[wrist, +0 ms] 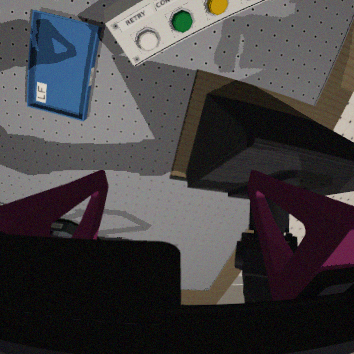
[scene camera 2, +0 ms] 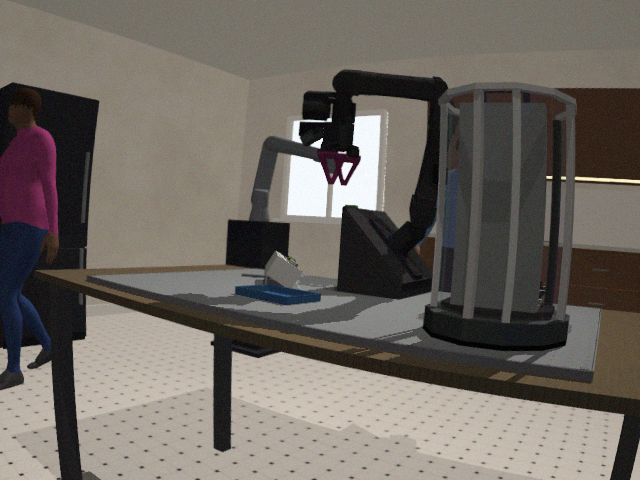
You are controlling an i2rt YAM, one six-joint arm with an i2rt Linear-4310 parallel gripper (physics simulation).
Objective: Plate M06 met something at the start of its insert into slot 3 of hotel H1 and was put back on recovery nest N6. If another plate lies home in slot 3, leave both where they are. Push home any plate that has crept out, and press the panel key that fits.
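Where they show: gripper, fingertip midpoint: point(wrist: 177, 177) point(scene camera 2: 337, 185); arm's base, origin of the base link: point(scene camera 2: 395, 248).
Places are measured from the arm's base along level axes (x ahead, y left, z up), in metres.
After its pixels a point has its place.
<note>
My gripper point(scene camera 2: 337, 183) @(z 0.147, x 0.182, y -0.085 m) point(wrist: 177, 177) @(z 0.147, x 0.182, y -0.085 m) is open and empty, high above the board. The key panel point(scene camera 2: 282, 269) @(z -0.061, x 0.272, y -0.168 m) point(wrist: 165, 31) @(z -0.053, x 0.205, y -0.183 m) stands tilted behind the blue tray; in the wrist view it shows a white key point(wrist: 148, 39) @(z -0.042, x 0.225, y -0.168 m) under the label RETRY, a green key point(wrist: 181, 21) @(z -0.043, x 0.188, y -0.197 m) and a yellow key point(wrist: 217, 5) @(z -0.044, x 0.147, y -0.226 m), and its far part is cut off. A round caged unit with a tall grey body point(scene camera 2: 500, 206) @(z 0.092, x 0.528, y 0.381 m) stands at the right in the scene view. Whether it is hotel H1 I cannot tell. No plate, slot or recovery nest can be made out in either view.
A blue tray point(scene camera 2: 277, 295) @(z -0.097, x 0.428, y -0.066 m) point(wrist: 62, 70) @(z -0.110, x 0.368, y -0.105 m) marked LF lies in front of the panel. The arm's dark wedge-shaped base point(scene camera 2: 367, 258) @(z -0.026, x 0.116, y -0.025 m) point(wrist: 270, 160) @(z 0.078, x 0.075, y -0.079 m) stands between panel and cage. A grey arm point(scene camera 2: 262, 175) stands behind the table. A person in pink point(scene camera 2: 28, 175) stands at the left.
</note>
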